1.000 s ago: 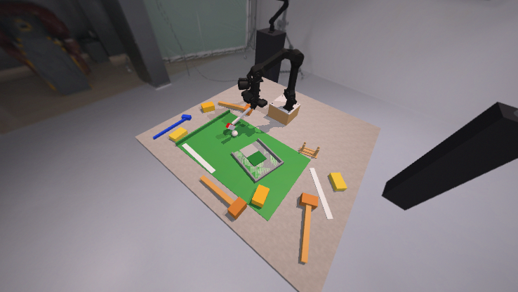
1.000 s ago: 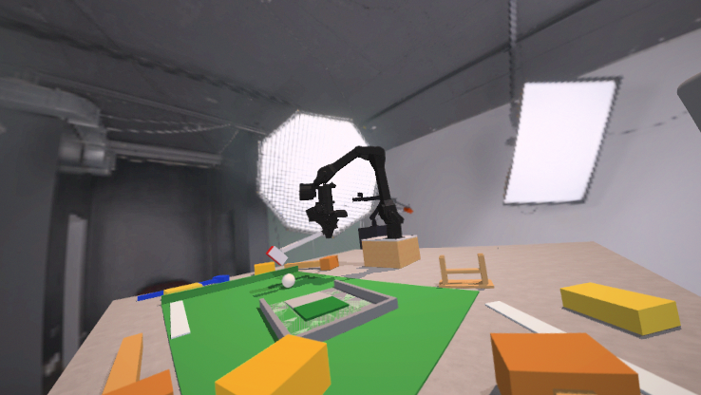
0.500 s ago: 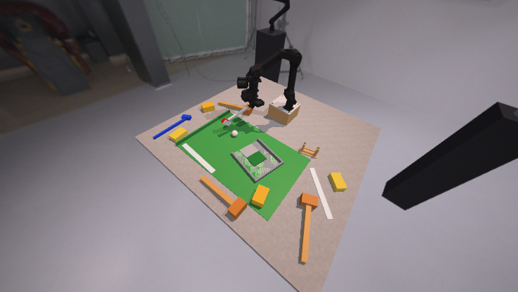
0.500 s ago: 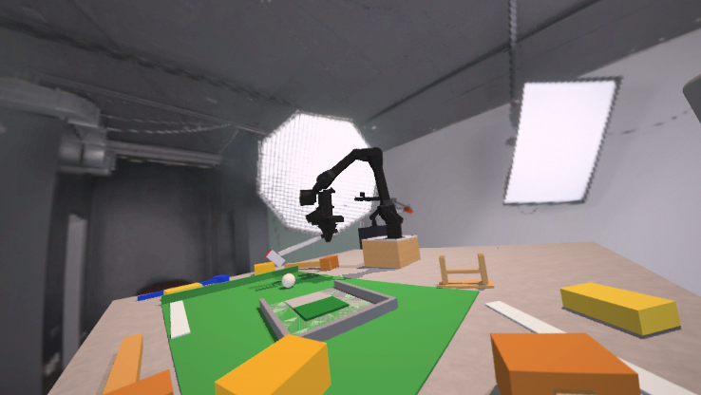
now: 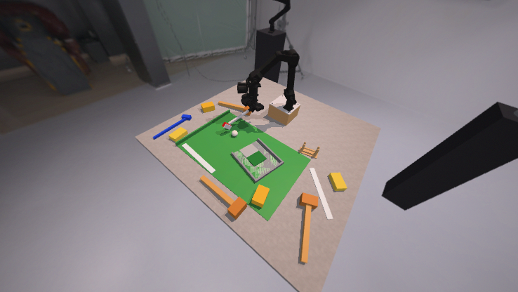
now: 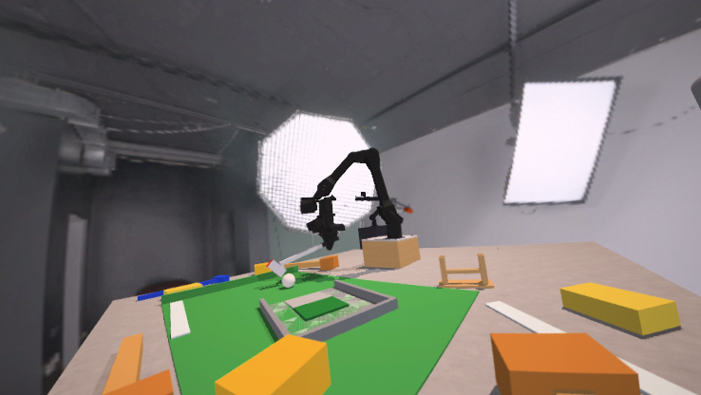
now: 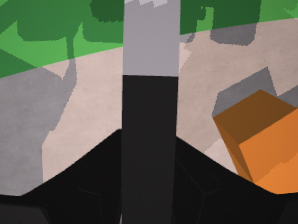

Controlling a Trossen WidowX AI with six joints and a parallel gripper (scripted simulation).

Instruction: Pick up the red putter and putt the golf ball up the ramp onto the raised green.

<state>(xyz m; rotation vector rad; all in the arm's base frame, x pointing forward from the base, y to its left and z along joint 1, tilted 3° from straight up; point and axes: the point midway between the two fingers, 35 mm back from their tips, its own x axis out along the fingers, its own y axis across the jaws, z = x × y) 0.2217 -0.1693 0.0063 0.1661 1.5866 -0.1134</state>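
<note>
The red putter lies 100 mm ahead of my gripper tip and 10 mm to the right of it. Round my gripper tip: green mat 260 mm ahead, 170 mm to the left, 90 mm below; white golf ball 190 mm ahead, 20 mm to the left, 70 mm below; green wall 280 mm ahead, 190 mm to the right, 80 mm below.
</note>
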